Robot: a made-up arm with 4 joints. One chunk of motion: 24 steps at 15 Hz.
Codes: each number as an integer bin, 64 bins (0 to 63) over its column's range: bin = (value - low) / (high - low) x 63, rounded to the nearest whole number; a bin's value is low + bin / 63 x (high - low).
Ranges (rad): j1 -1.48..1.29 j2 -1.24..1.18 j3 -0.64..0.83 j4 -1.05..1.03
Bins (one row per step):
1: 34 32 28 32
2: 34 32 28 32
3: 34 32 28 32
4: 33 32 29 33
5: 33 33 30 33
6: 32 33 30 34
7: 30 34 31 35
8: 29 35 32 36
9: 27 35 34 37
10: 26 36 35 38
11: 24 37 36 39
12: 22 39 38 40
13: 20 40 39 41
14: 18 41 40 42
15: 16 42 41 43
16: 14 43 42 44
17: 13 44 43 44
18: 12 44 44 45
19: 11 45 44 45
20: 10 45 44 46
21: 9 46 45 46
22: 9 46 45 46
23: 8 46 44 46
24: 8 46 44 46
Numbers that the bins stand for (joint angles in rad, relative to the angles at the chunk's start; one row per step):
1: 0.0149 -0.0108 0.0133 0.0065
2: 0.0149 -0.0108 0.0133 0.0065
3: 0.0149 -0.0108 0.0133 0.0065
4: -0.0290 -0.0108 0.0367 0.0395
5: -0.0290 0.0276 0.0600 0.0395
6: -0.0730 0.0276 0.0600 0.0725
7: -0.1610 0.0660 0.0833 0.1056
8: -0.2049 0.1044 0.1067 0.1386
9: -0.2929 0.1044 0.1533 0.1716
10: -0.3368 0.1429 0.1767 0.2046
11: -0.4248 0.1813 0.2000 0.2376
12: -0.5127 0.2581 0.2467 0.2706
13: -0.6006 0.2965 0.2700 0.3037
14: -0.6886 0.3349 0.2933 0.3367
15: -0.7765 0.3733 0.3167 0.3697
16: -0.8644 0.4117 0.3400 0.4027
17: -0.9084 0.4502 0.3633 0.4027
18: -0.9524 0.4502 0.3867 0.4357
19: -0.9963 0.4886 0.3867 0.4357
20: -1.0403 0.4886 0.3867 0.4687
21: -1.0843 0.5270 0.4100 0.4687
22: -1.0843 0.5270 0.4100 0.4687
23: -1.1283 0.5270 0.3867 0.4687
24: -1.1283 0.5270 0.3867 0.4687

